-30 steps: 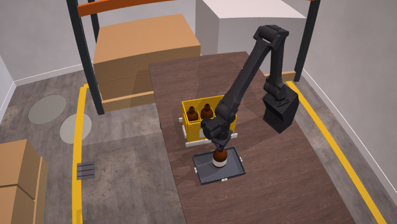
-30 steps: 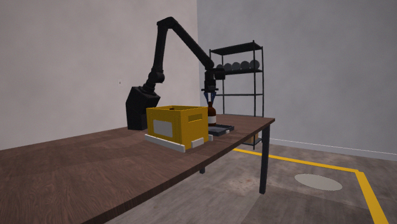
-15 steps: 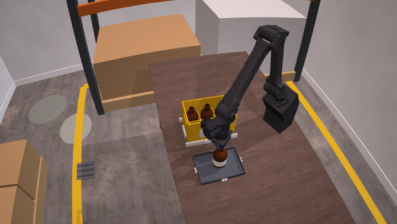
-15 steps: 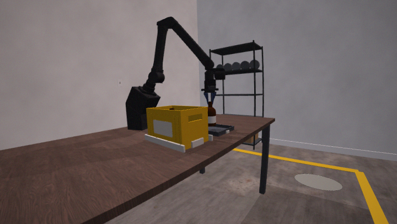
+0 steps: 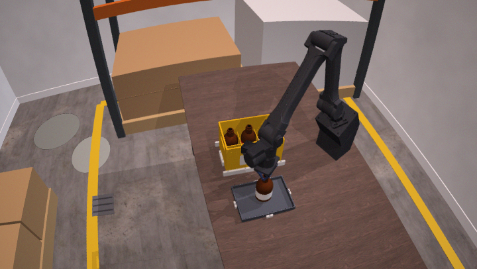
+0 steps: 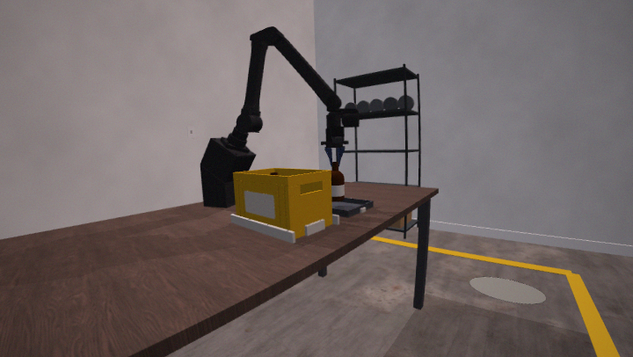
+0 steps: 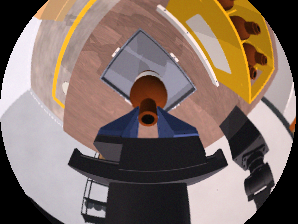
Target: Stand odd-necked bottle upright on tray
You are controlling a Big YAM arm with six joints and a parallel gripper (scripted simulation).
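Right now my hand is 7 cm above the glass bottle. From my hand the other things lie so: dark tray 17 cm below, 1 cm behind; then yellow crate 27 cm to the right, 9 cm below, 2 cm ahead.
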